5 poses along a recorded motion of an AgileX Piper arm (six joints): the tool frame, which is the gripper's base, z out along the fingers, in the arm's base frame.
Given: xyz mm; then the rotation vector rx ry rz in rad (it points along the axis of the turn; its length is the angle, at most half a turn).
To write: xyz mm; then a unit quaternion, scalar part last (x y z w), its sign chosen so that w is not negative. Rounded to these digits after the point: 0 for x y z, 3 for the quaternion.
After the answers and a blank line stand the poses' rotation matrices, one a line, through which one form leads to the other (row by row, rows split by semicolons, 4 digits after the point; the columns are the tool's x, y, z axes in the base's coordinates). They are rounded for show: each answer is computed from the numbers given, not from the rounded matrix.
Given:
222 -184 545 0.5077 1.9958 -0.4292
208 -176 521 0.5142 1.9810 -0.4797
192 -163 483 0.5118 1.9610 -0.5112
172 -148 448 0.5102 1.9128 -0.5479
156 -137 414 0.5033 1.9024 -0.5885
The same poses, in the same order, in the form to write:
222 -184 545 0.210 0.824 -0.177 0.496
208 -176 521 0.212 0.818 -0.198 0.497
192 -163 483 0.212 0.812 -0.212 0.502
172 -148 448 0.213 0.797 -0.228 0.517
156 -137 414 0.210 0.793 -0.245 0.517

-0.4201 0.5210 0.7430; 0.1695 0.8494 -0.4998; -0.8915 -0.0840 -0.4452
-0.4165 0.5441 0.7284; 0.1506 0.8314 -0.5349; -0.8966 -0.1131 -0.4282
-0.4066 0.5561 0.7249; 0.1314 0.8208 -0.5559; -0.9041 -0.1308 -0.4068
-0.3743 0.5750 0.7275; 0.1026 0.8054 -0.5837; -0.9216 -0.1439 -0.3605
-0.3766 0.5861 0.7174; 0.0787 0.7918 -0.6057; -0.9230 -0.1717 -0.3444

